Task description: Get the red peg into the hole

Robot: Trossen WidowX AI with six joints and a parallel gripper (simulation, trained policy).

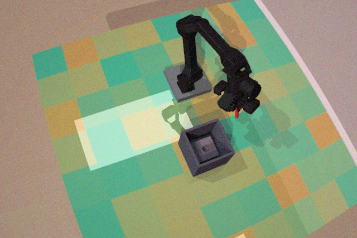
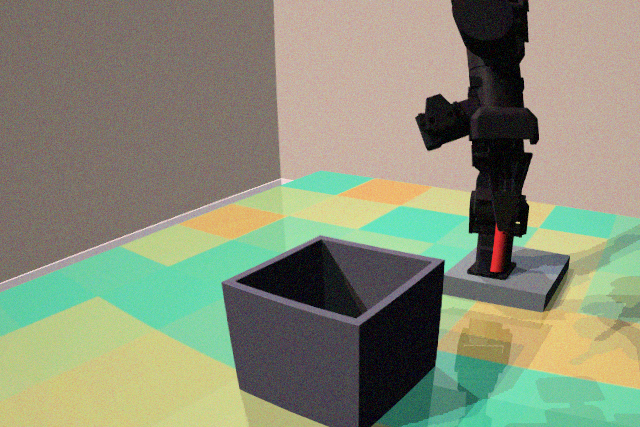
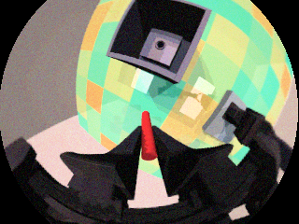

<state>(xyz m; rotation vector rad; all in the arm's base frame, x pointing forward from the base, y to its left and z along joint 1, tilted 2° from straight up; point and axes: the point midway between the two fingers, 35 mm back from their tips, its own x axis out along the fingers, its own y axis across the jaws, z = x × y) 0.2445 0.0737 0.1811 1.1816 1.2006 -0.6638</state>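
Now: gripper tip 15 cm to the left of the grey plate, 14 cm above it and 6 cm short of it. Also, from my gripper tip: red peg (right at my gripper tip).
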